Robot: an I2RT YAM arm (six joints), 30 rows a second.
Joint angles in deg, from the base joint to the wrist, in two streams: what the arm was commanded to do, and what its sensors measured. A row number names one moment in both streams.
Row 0, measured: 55.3, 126.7, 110.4, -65.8, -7.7, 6.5
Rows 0 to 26, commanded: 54.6, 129.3, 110.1, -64.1, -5.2, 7.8; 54.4, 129.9, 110.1, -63.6, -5.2, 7.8; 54.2, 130.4, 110.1, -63.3, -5.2, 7.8; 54.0, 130.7, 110.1, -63.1, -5.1, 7.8; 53.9, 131.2, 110.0, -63.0, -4.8, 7.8; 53.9, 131.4, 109.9, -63.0, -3.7, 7.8; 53.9, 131.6, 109.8, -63.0, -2.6, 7.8; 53.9, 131.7, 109.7, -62.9, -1.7, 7.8; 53.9, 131.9, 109.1, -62.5, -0.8, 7.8; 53.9, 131.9, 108.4, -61.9, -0.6, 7.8; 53.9, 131.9, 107.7, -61.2, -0.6, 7.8; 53.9, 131.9, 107.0, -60.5, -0.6, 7.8; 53.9, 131.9, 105.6, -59.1, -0.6, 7.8; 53.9, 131.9, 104.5, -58.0, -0.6, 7.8; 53.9, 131.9, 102.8, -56.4, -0.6, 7.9; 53.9, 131.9, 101.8, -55.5, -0.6, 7.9; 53.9, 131.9, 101.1, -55.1, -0.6, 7.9; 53.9, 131.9, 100.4, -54.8, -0.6, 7.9; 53.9, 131.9, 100.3, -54.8, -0.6, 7.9; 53.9, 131.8, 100.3, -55.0, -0.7, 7.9; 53.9, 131.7, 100.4, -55.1, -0.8, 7.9; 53.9, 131.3, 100.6, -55.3, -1.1, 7.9; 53.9, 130.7, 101.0, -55.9, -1.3, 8.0; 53.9, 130.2, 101.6, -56.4, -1.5, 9.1; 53.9, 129.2, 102.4, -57.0, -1.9, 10.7; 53.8, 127.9, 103.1, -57.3, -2.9, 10.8; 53.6, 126.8, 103.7, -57.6, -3.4, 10.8
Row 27, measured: 54.1, 129.8, 102.5, -56.1, 0.2, 7.8
